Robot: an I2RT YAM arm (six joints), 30 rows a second.
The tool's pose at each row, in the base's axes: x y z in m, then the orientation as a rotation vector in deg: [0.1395 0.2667 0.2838 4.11 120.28 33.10]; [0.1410 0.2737 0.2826 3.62 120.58 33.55]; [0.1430 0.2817 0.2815 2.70 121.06 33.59]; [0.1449 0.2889 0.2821 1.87 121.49 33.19]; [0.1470 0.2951 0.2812 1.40 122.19 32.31]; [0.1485 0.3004 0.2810 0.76 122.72 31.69]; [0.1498 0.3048 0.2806 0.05 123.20 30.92]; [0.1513 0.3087 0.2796 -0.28 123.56 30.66]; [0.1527 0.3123 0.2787 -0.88 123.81 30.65]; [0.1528 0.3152 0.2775 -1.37 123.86 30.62]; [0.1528 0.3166 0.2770 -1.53 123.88 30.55]
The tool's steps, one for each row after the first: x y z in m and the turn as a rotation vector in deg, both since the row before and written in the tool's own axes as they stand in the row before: [0.0020 0.0054 0.0044 -0.43 0.45 -0.11]; [0.0018 0.0063 0.0052 -0.27 0.63 -0.56]; [0.0002 0.0063 0.0040 0.06 0.49 -0.68]; [0.0009 0.0047 0.0045 0.58 0.61 -0.58]; [0.0004 0.0044 0.0033 0.30 0.52 -0.62]; [0.0005 0.0036 0.0029 0.37 0.47 -0.73]; [0.0006 0.0029 0.0031 0.13 0.37 -0.28]; [0.0005 0.0027 0.0029 -0.16 0.35 -0.39]; [0.0014 0.0022 0.0018 -0.14 0.13 -0.35]; [0.0006 0.0011 0.0008 0.00 0.04 -0.14]
